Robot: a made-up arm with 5 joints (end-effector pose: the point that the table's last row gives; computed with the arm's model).
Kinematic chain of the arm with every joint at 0, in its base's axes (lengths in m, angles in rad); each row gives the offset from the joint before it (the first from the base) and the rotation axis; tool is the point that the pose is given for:
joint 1: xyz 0 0 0.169 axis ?
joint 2: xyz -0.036 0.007 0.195 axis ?
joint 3: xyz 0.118 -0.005 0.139 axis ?
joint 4: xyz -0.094 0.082 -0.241 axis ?
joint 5: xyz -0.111 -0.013 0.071 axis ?
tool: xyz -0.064 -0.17 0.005
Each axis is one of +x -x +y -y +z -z.
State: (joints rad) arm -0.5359 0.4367 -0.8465 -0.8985 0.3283
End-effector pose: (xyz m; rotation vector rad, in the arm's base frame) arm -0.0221 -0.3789 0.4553 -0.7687 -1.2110 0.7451
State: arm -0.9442 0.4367 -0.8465 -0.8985 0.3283
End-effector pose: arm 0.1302 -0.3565 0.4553 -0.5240 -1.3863 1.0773
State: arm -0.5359 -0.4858 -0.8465 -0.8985 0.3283
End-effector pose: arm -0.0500 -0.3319 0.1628 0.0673 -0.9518 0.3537
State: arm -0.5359 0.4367 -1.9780 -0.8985 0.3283
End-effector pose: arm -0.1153 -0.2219 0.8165 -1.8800 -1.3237 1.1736
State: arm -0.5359 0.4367 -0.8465 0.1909 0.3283
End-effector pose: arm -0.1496 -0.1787 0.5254 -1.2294 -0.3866 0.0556
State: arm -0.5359 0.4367 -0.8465 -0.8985 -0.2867
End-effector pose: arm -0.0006 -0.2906 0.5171 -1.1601 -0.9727 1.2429
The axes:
joint 1: -z
joint 2: -x
joint 3: +x
joint 4: +y
joint 5: -z

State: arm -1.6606 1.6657 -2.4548 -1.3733 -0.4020
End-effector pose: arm -0.4689 -0.1495 0.4452 1.6412 0.3629 0.0554
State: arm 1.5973 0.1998 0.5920 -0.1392 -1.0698
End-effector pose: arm 0.0295 0.0145 0.3227 -0.0421 -0.4182 -0.5471
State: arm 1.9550 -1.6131 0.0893 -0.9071 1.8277
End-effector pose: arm 0.3096 0.1245 0.5780 -1.5876 0.8012 1.1090
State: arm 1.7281 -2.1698 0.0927 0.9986 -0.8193
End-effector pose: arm 0.0824 -0.0489 0.3204 1.0221 -1.6741 0.5389
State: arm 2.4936 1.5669 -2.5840 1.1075 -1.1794
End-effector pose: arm 0.1691 -0.3322 0.4436 0.1152 -1.8152 0.2619
